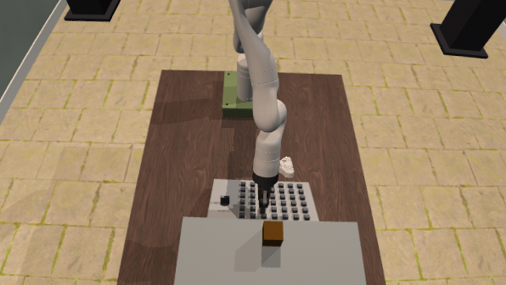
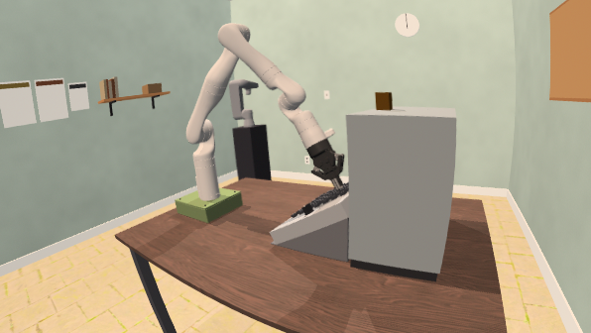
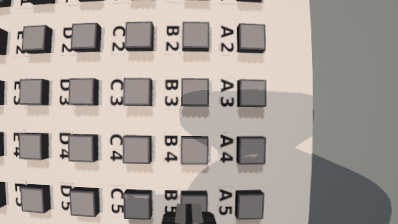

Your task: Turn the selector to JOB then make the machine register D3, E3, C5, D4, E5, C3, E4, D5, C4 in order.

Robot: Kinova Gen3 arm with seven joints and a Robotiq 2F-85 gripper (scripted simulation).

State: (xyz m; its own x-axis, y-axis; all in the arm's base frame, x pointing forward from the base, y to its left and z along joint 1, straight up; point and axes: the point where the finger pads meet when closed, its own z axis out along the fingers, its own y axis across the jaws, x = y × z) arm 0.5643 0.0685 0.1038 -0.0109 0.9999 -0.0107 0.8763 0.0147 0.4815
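Right now my hand is 40 mm above the C5 key, 10 mm to the right of it and 10 mm past it. Round my hand: C4 key 40 mm to the left, 40 mm below, 10 mm behind; then D4 key 60 mm below, 40 mm to the left, 40 mm behind; then D5 key 60 mm below, 40 mm behind, 10 mm to the left.
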